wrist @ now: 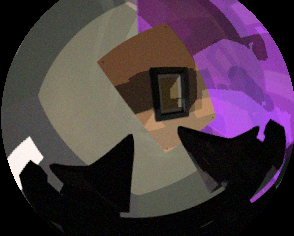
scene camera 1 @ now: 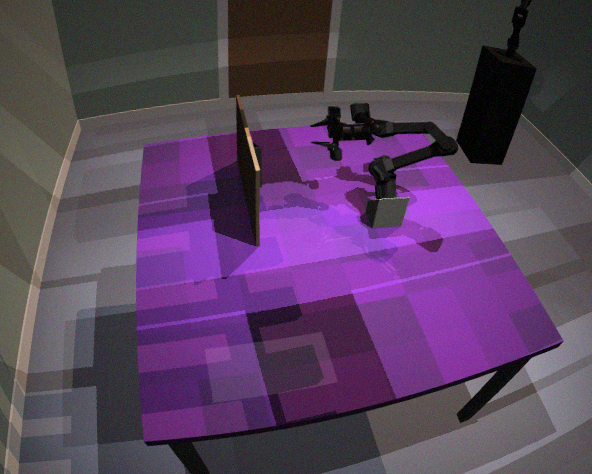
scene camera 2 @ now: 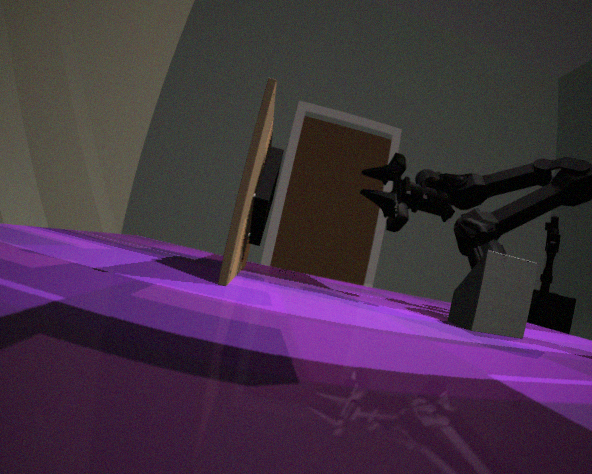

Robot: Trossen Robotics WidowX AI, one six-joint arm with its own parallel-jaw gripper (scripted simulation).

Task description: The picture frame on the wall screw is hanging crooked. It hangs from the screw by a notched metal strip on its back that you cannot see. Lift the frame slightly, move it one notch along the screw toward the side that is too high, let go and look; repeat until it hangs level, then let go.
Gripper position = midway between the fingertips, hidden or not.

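A wooden wall panel [scene camera 2: 237,247] belongs to the robot's scene, visible also in the wrist view [wrist: 127,66] and in scene camera 1 [scene camera 1: 248,166]. With it is a dark picture frame [scene camera 2: 263,197], which the wrist view [wrist: 170,94] shows too. The gripper [scene camera 2: 361,181] can be seen as well, appearing again in scene camera 1 [scene camera 1: 310,134] and the wrist view [wrist: 155,133].
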